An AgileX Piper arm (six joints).
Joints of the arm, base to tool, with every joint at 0 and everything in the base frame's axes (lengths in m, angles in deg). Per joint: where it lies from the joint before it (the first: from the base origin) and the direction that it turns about. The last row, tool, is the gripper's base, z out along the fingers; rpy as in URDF.
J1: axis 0 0 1 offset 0.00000 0.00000 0.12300
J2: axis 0 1 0 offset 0.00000 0.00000 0.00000
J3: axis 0 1 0 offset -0.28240 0.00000 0.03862
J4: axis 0.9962 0 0.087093 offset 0.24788 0.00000 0.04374
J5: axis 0 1 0 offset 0.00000 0.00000 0.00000
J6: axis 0.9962 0 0.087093 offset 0.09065 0.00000 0.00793
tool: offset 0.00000 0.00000 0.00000 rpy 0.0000 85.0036 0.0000
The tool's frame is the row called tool.
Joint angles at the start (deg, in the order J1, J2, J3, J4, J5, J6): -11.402, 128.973, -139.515, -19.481, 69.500, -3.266
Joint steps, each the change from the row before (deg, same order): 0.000, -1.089, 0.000, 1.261, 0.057, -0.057; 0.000, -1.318, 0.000, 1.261, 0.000, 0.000; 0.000, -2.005, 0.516, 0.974, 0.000, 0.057; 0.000, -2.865, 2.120, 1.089, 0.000, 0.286; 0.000, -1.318, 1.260, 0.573, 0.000, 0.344; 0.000, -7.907, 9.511, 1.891, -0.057, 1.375; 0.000, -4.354, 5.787, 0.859, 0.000, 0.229
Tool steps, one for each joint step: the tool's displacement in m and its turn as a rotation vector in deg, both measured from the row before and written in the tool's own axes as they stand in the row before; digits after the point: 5 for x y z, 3 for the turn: -0.00178, -0.00161, -0.00951, -1.001, -1.033, 0.714; -0.00226, -0.00210, -0.01159, -0.968, -1.315, 0.814; -0.00208, -0.00338, -0.01561, -0.682, -1.470, 0.793; 0.00065, -0.00277, -0.01668, -0.911, -0.769, 0.852; 0.00114, -0.00061, -0.00651, -0.528, -0.082, 0.558; 0.01499, -0.00246, -0.03053, -1.951, 1.438, 1.688; 0.01246, -0.00032, -0.01375, -0.937, 1.383, 0.251
